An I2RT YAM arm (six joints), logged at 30 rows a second.
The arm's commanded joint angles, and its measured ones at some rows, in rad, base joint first. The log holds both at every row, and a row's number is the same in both.
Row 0, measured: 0.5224 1.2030 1.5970 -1.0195 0.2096 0.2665
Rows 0 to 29, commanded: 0.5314 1.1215 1.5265 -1.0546 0.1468 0.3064; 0.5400 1.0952 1.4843 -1.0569 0.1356 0.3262; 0.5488 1.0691 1.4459 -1.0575 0.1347 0.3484; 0.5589 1.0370 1.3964 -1.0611 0.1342 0.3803; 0.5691 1.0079 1.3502 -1.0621 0.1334 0.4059; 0.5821 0.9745 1.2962 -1.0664 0.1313 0.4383; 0.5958 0.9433 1.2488 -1.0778 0.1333 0.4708; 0.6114 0.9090 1.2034 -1.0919 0.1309 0.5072; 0.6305 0.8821 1.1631 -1.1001 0.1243 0.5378; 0.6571 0.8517 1.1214 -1.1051 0.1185 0.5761; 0.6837 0.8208 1.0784 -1.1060 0.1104 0.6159; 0.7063 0.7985 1.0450 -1.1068 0.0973 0.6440; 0.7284 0.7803 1.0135 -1.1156 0.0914 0.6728; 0.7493 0.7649 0.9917 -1.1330 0.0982 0.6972; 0.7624 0.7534 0.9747 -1.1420 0.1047 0.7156; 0.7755 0.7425 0.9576 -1.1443 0.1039 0.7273; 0.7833 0.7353 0.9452 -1.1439 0.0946 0.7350; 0.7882 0.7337 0.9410 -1.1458 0.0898 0.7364; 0.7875 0.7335 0.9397 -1.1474 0.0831 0.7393; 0.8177 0.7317 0.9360 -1.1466 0.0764 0.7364; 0.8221 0.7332 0.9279 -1.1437 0.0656 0.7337; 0.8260 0.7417 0.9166 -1.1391 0.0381 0.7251; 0.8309 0.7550 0.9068 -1.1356 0.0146 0.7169; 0.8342 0.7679 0.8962 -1.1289 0.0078 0.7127; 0.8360 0.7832 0.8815 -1.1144 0.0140 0.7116; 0.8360 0.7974 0.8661 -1.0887 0.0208 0.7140; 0.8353 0.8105 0.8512 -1.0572 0.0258 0.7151; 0.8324 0.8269 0.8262 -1.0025 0.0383 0.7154; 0.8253 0.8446 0.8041 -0.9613 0.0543 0.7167; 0.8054 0.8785 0.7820 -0.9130 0.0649 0.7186
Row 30, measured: 0.8253 0.8352 0.8204 -1.0500 0.0406 0.7006
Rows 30 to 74, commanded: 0.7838 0.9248 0.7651 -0.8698 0.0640 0.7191; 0.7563 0.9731 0.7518 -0.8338 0.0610 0.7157; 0.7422 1.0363 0.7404 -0.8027 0.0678 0.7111; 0.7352 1.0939 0.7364 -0.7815 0.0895 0.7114; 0.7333 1.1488 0.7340 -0.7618 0.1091 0.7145; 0.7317 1.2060 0.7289 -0.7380 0.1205 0.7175; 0.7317 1.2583 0.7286 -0.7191 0.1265 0.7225; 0.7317 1.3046 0.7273 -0.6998 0.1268 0.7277; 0.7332 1.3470 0.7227 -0.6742 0.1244 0.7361; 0.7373 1.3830 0.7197 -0.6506 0.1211 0.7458; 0.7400 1.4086 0.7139 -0.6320 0.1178 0.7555; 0.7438 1.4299 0.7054 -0.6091 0.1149 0.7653; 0.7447 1.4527 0.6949 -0.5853 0.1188 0.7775; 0.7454 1.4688 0.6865 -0.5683 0.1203 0.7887; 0.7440 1.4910 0.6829 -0.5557 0.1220 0.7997; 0.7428 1.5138 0.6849 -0.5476 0.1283 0.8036; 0.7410 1.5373 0.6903 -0.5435 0.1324 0.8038; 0.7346 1.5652 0.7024 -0.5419 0.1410 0.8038; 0.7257 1.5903 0.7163 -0.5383 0.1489 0.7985; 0.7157 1.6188 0.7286 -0.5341 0.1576 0.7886; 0.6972 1.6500 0.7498 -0.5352 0.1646 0.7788; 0.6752 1.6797 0.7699 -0.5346 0.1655 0.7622; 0.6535 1.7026 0.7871 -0.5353 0.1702 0.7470; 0.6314 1.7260 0.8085 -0.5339 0.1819 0.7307; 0.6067 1.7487 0.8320 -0.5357 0.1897 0.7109; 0.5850 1.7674 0.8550 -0.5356 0.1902 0.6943; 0.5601 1.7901 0.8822 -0.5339 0.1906 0.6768; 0.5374 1.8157 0.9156 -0.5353 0.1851 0.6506; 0.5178 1.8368 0.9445 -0.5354 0.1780 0.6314; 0.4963 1.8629 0.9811 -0.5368 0.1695 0.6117; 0.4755 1.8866 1.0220 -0.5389 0.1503 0.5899; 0.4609 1.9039 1.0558 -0.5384 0.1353 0.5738; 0.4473 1.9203 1.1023 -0.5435 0.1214 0.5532; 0.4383 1.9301 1.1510 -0.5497 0.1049 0.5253; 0.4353 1.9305 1.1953 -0.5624 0.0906 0.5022; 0.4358 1.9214 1.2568 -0.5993 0.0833 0.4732; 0.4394 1.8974 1.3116 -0.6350 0.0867 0.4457; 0.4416 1.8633 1.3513 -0.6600 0.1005 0.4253; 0.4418 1.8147 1.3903 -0.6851 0.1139 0.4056; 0.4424 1.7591 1.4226 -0.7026 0.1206 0.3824; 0.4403 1.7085 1.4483 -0.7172 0.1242 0.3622; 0.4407 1.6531 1.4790 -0.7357 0.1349 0.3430; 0.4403 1.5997 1.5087 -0.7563 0.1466 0.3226; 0.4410 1.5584 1.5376 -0.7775 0.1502 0.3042; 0.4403 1.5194 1.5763 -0.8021 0.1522 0.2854
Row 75, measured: 0.4343 1.6760 1.4700 -0.7311 0.1226 0.3794
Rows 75 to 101, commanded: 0.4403 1.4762 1.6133 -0.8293 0.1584 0.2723; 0.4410 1.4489 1.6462 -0.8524 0.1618 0.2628; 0.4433 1.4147 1.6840 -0.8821 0.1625 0.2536; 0.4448 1.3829 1.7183 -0.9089 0.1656 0.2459; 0.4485 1.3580 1.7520 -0.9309 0.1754 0.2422; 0.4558 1.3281 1.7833 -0.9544 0.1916 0.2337; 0.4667 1.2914 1.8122 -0.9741 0.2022 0.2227; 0.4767 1.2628 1.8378 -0.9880 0.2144 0.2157; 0.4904 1.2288 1.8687 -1.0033 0.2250 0.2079; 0.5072 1.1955 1.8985 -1.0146 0.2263 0.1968; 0.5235 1.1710 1.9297 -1.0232 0.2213 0.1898; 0.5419 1.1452 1.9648 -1.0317 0.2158 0.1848; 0.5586 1.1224 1.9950 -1.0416 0.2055 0.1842; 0.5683 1.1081 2.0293 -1.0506 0.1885 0.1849; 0.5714 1.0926 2.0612 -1.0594 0.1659 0.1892; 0.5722 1.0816 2.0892 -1.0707 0.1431 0.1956; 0.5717 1.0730 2.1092 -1.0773 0.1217 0.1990; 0.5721 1.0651 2.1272 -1.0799 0.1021 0.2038; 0.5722 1.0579 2.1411 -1.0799 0.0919 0.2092; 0.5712 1.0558 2.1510 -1.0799 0.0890 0.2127; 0.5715 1.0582 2.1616 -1.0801 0.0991 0.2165; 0.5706 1.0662 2.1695 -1.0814 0.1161 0.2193; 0.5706 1.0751 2.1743 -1.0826 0.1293 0.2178; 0.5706 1.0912 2.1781 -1.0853 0.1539 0.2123; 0.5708 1.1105 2.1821 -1.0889 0.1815 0.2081; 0.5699 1.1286 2.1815 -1.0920 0.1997 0.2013; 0.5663 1.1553 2.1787 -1.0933 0.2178 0.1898
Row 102, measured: 0.5663 1.0592 2.1914 -1.0538 0.1513 0.2096
